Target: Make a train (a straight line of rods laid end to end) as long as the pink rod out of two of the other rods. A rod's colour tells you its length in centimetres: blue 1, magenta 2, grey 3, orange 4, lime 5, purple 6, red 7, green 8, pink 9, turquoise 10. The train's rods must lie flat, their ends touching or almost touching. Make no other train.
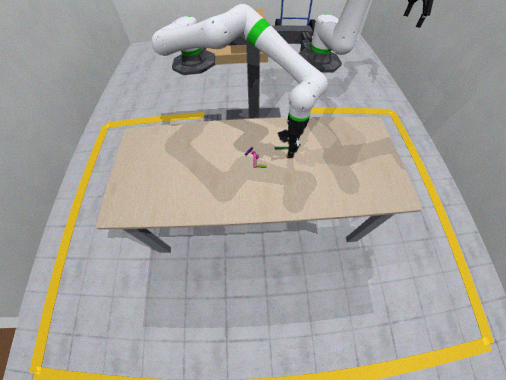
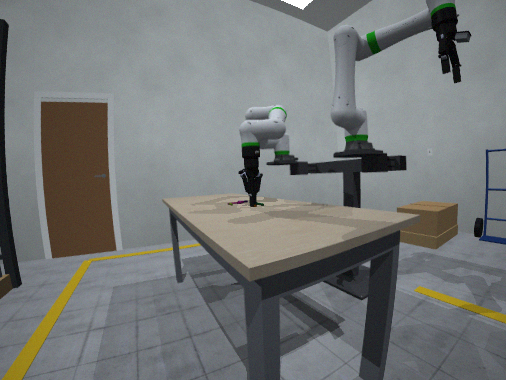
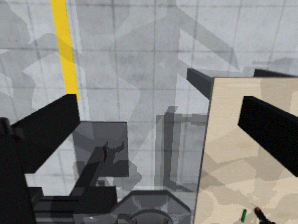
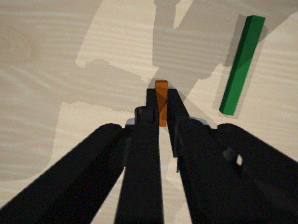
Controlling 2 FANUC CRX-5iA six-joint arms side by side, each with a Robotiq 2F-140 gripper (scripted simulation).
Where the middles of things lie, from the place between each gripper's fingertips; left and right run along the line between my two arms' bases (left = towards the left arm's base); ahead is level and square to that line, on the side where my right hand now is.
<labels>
Now: right hand 60 mm past the green rod [image 4: 253, 26], 40 mm to the left of it and 30 mm above it.
Now: left hand [image 2: 452, 77] 520 mm short of the green rod, 760 mm to the left of it and 540 mm above it.
</labels>
